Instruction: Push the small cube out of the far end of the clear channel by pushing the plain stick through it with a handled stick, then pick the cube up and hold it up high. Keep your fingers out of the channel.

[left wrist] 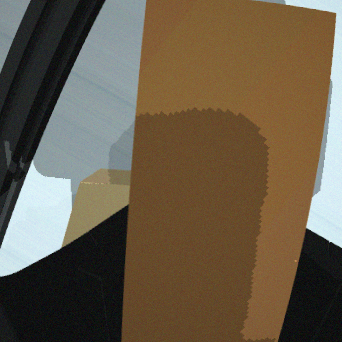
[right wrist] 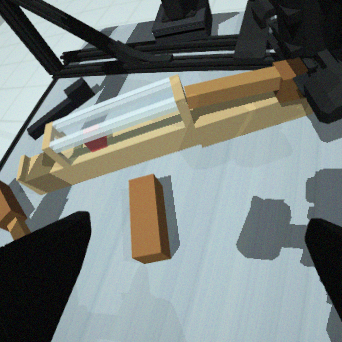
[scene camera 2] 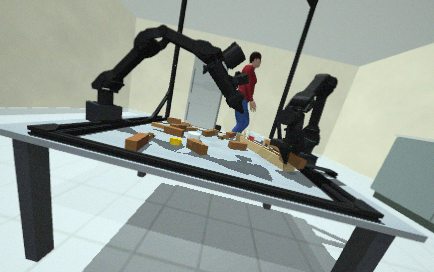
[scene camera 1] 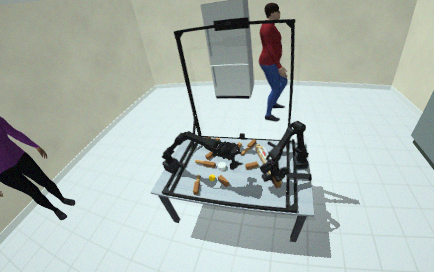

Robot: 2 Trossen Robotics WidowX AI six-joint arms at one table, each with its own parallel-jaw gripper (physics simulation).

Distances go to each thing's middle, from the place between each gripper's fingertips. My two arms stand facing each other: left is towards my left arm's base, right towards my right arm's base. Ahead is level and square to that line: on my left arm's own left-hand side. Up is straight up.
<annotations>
I see my left gripper 21 cm past the tan wooden base (right wrist: 44,172), 4 cm to the left of it and 1 cm below it. Round my left hand: black handled stick (right wrist: 78,92): 43 cm behind, 4 cm to the left, 2 cm below; then clear channel (right wrist: 148,111): 25 cm behind, 6 cm to the right, 4 cm above.
Right now my right hand is 16 cm past the clear channel, 18 cm to the right of it and 14 cm above it. The rest, counted from my right hand: tan wooden base (12 cm behind, 19 cm to the left, 16 cm below); then black handled stick (35 cm behind, 28 cm to the left, 19 cm below).
</annotations>
